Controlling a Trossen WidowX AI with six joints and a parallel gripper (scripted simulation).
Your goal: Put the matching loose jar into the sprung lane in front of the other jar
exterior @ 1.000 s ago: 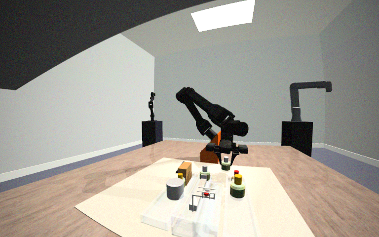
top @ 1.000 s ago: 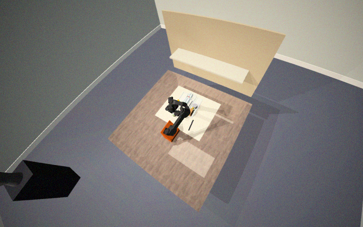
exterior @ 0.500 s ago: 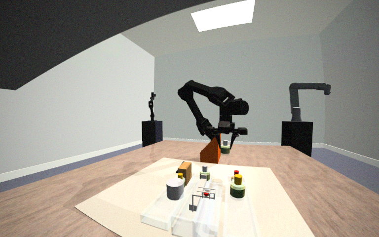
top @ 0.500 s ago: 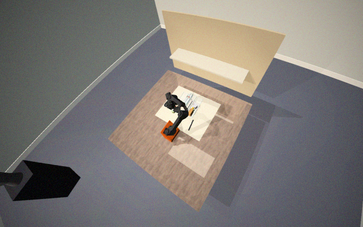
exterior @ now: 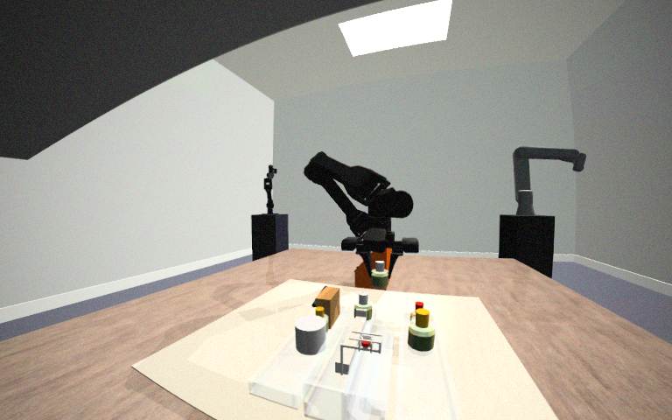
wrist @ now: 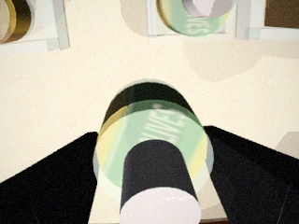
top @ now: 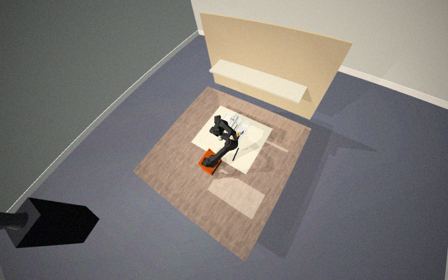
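Right now my gripper tip is 70 mm short of the brown box, 120 mm to the left of it and 60 mm above it. From my gripper tip the other things lie so: grey cylinder 180 mm ahead, 120 mm to the right, 70 mm below.
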